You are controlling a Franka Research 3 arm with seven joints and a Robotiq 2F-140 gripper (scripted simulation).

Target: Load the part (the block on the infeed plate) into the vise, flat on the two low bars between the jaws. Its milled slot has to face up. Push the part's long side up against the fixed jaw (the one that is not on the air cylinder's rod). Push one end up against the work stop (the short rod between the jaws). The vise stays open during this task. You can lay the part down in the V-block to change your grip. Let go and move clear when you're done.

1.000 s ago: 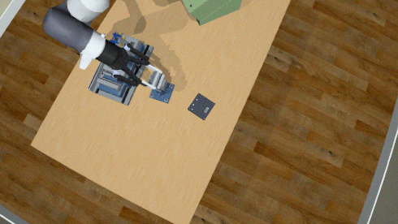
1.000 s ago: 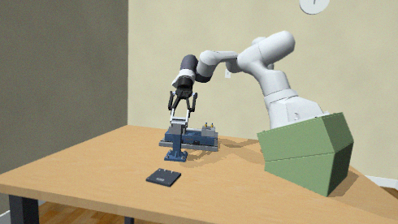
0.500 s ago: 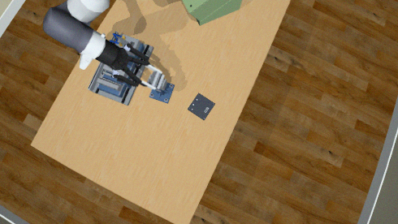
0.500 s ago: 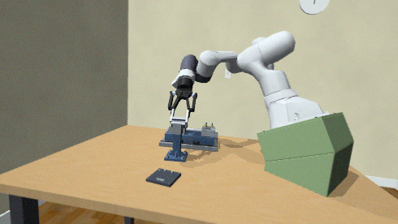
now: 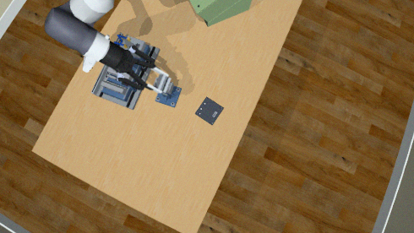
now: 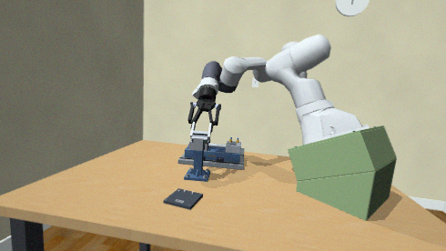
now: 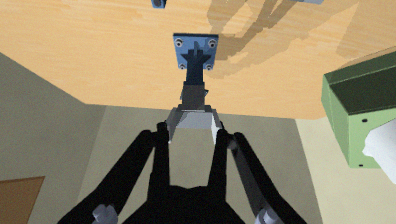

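Right now my hand is 20 mm to the right of the grey part and 10 mm above it. Also, from my hand: vise (190 mm to the right, 140 mm below, 40 mm behind); dark work stop rod (140 mm to the right, 90 mm below, 30 mm ahead); grey air cylinder (180 mm to the right, 130 mm behind, 100 mm below).
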